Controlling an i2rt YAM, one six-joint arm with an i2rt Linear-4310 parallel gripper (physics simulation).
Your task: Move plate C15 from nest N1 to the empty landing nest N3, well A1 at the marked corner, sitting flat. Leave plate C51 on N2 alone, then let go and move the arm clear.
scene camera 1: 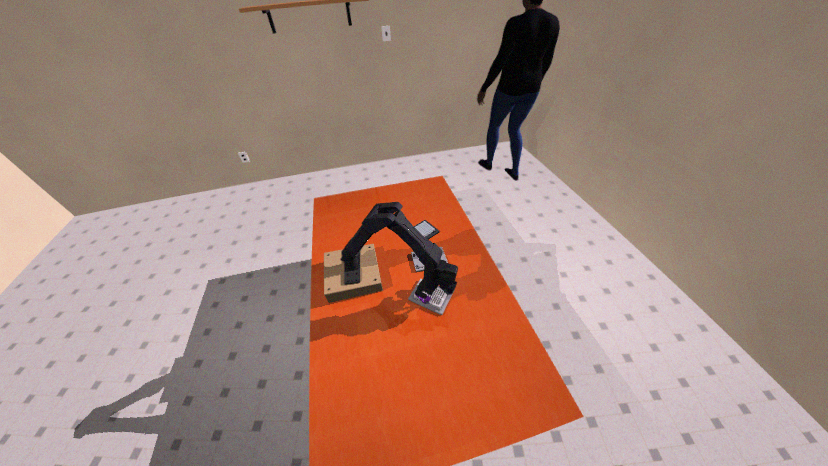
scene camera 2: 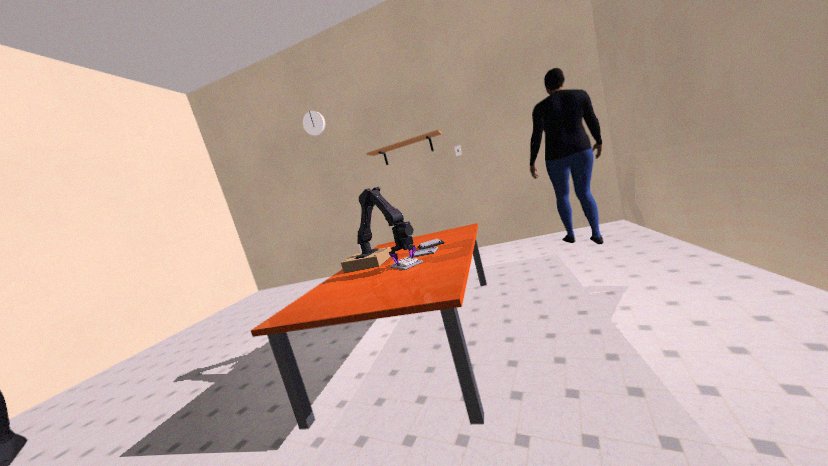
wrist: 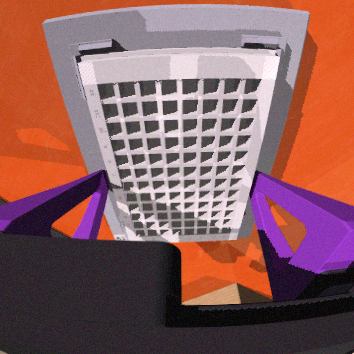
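A white 96-well plate [scene camera 1: 438,296] [scene camera 2: 408,262] [wrist: 185,65] sits on a grey nest [wrist: 180,20] at the near end of the row, its far edge between the two corner clips. It looks flat; its name does not show. The plate's far-end numbers show, and a small mark at its near left corner is partly hidden. My gripper [scene camera 2: 404,258] [wrist: 178,177] is open, with a purple finger beside each long side of this plate. A middle nest [scene camera 1: 417,263] is partly hidden by the arm; its load is unclear. A pale, dark-edged plate or nest [scene camera 1: 425,228] lies farthest back.
The arm stands on a wooden base block [scene camera 1: 352,286] [scene camera 2: 362,265] on the orange table [scene camera 1: 405,370] [scene camera 2: 370,303]. A person in black and blue [scene camera 1: 524,52] [scene camera 2: 567,124] stands beyond the table near the wall. Shadows cross the table and the nests.
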